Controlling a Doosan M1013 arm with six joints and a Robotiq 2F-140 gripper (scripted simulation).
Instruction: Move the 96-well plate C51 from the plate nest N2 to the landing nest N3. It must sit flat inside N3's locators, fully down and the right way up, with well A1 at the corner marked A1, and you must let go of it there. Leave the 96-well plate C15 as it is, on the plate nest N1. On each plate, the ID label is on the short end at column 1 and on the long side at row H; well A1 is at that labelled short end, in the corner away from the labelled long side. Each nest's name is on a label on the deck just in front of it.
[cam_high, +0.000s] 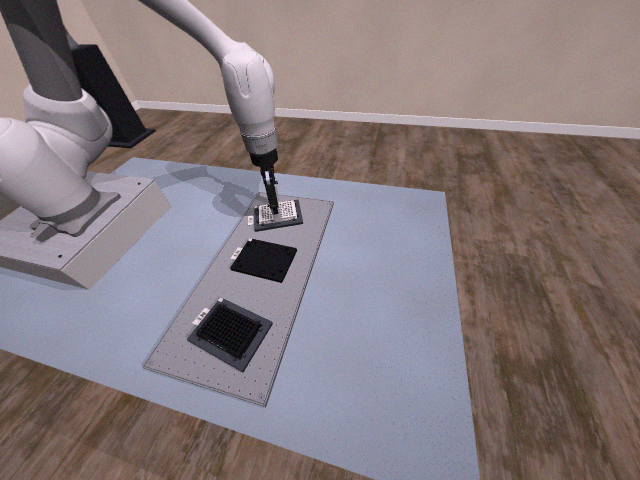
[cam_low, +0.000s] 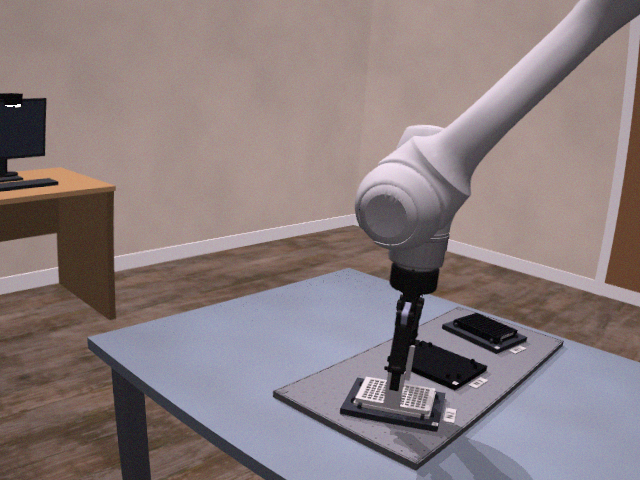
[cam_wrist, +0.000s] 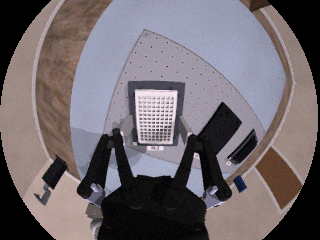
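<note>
My gripper is now 30 mm above the white 96-well plate C51. Round my hand: black landing nest N3: 190 mm to the right, 50 mm below, 20 mm ahead; black 96-well plate C15: 410 mm to the right, 30 mm below, 20 mm ahead; dark grey nest: 50 mm below.
</note>
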